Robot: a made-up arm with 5 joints. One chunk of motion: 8 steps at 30 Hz.
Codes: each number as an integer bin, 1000 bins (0 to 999) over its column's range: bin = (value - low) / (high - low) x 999, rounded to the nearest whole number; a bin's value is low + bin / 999 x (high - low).
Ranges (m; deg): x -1.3..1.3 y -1.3..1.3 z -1.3..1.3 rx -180..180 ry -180..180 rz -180..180
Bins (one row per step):
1: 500 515 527 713 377 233
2: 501 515 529 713 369 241
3: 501 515 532 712 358 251
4: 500 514 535 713 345 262
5: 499 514 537 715 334 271
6: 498 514 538 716 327 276
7: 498 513 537 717 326 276
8: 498 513 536 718 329 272
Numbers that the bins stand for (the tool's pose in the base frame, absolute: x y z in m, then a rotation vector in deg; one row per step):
1: 0.0013 0.0403 0.0716 76.94 -44.14 -96.04
2: 0.0039 0.0403 0.0768 76.94 -47.03 -93.15
3: 0.0039 0.0403 0.0846 76.58 -50.99 -89.55
4: 0.0013 0.0377 0.0924 76.94 -55.68 -85.59
5: -0.0013 0.0377 0.0976 77.66 -59.64 -82.34
6: -0.0039 0.0377 0.1002 78.02 -62.16 -80.54
7: -0.0039 0.0351 0.0976 78.38 -62.52 -80.54
8: -0.0039 0.0351 0.0950 78.74 -61.44 -81.98

